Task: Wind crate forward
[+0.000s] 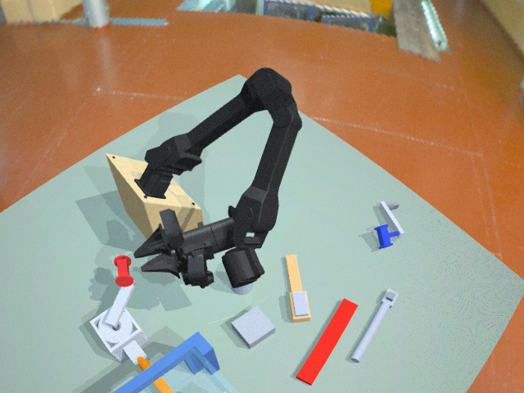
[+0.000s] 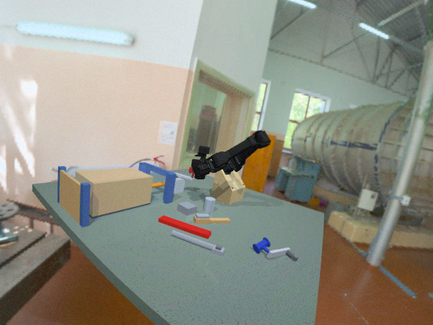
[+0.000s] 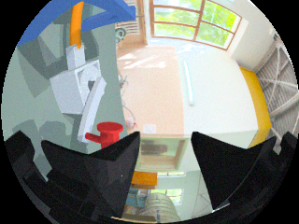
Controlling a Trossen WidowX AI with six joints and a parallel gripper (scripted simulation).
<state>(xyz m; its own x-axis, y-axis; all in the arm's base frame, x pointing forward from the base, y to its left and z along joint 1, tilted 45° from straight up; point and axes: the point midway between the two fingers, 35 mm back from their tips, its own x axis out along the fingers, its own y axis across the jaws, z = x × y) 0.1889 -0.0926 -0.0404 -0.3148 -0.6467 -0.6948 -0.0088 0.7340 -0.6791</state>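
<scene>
Right now the winch handle is 30 mm behind my gripper tip, 60 mm to the right of it and 120 mm below it. Round my gripper tip: pale grey winch: 130 mm to the right, 200 mm below; then red knob: 50 mm behind, 30 mm to the right, 90 mm below; then blue frame: 170 mm ahead, 110 mm to the right, 130 mm below.
</scene>
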